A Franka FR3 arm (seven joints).
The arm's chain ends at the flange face. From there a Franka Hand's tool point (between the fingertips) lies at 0.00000 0.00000 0.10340 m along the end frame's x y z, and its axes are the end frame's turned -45 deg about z.
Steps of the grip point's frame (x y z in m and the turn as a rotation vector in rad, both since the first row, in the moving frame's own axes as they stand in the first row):
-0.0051 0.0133 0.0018 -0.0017 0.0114 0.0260
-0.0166 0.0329 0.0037 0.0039 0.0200 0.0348
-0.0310 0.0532 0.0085 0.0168 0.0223 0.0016
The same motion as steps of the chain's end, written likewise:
0.0048 0.0137 0.0018 0.0069 0.0093 0.0260
0.0103 0.0367 0.0037 0.0169 0.0114 0.0348
0.0153 0.0624 0.0085 0.0276 0.0039 0.0016

